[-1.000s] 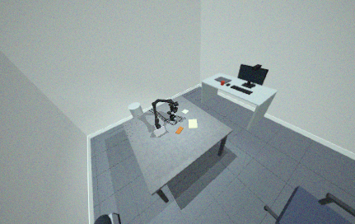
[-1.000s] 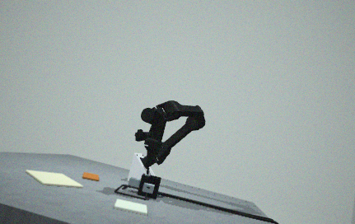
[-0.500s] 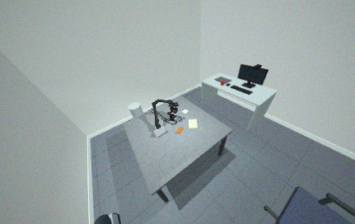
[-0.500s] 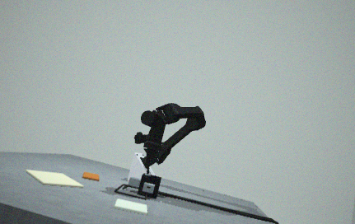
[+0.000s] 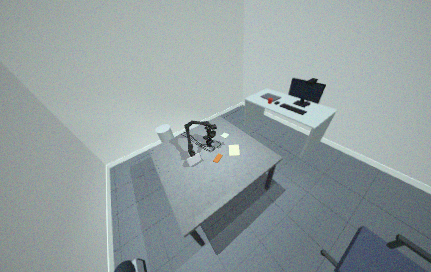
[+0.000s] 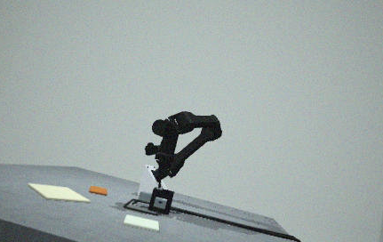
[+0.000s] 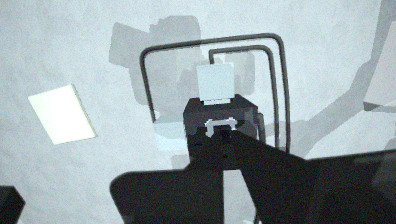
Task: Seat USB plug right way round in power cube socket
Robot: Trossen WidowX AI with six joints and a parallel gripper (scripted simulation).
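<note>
My gripper tip is 4 cm above the USB socket and 1 cm to the right of it. Round my gripper tip: pale card 26 cm ahead, 10 cm below, 7 cm to the left; orange card 26 cm to the right, 10 cm below, 4 cm behind; cream pad 26 cm to the right, 20 cm ahead, 10 cm below.
</note>
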